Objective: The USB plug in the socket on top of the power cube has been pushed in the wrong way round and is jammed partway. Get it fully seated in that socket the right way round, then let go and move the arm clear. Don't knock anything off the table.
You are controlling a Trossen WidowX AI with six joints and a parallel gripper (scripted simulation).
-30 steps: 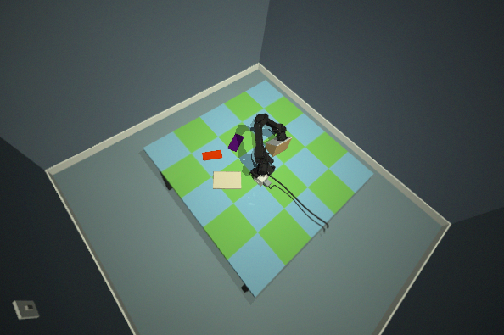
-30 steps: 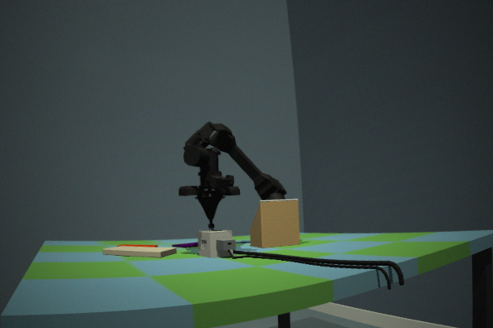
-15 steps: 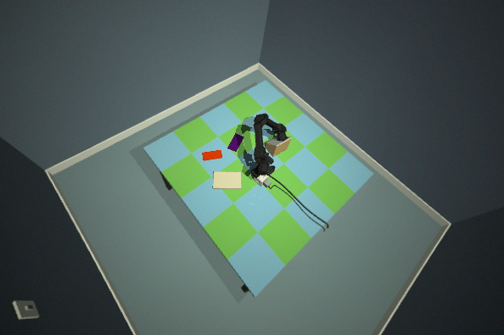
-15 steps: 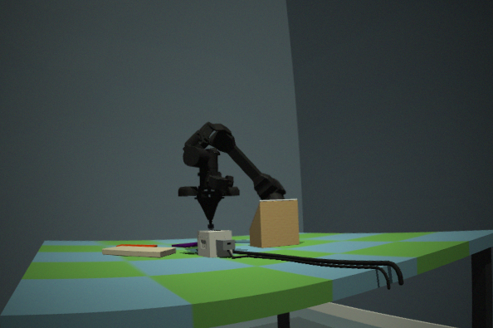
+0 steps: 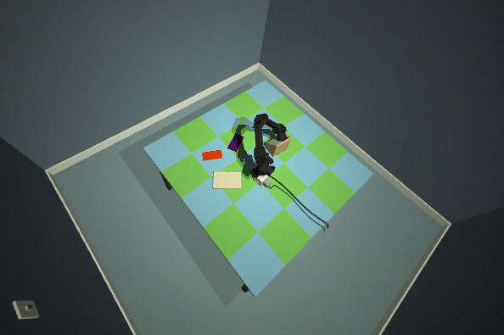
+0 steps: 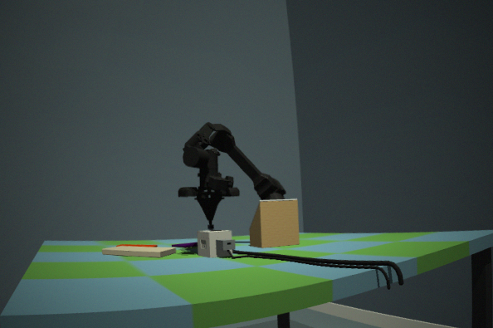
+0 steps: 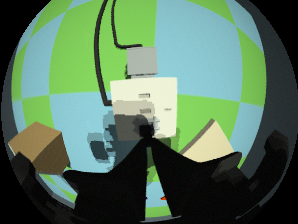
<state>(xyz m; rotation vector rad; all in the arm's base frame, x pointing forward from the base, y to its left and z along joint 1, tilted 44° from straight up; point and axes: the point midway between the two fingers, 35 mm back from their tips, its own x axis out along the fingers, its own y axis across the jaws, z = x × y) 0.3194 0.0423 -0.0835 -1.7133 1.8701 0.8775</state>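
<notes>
Now: the USB plug 20 mm below my gripper tip. The rest, counted from my gripper tip: red card 150 mm ahead, 370 mm to the right, 100 mm below; purple card 70 mm behind, 350 mm to the right, 100 mm below; cream slab 200 mm ahead, 130 mm to the right, 100 mm below.
</notes>
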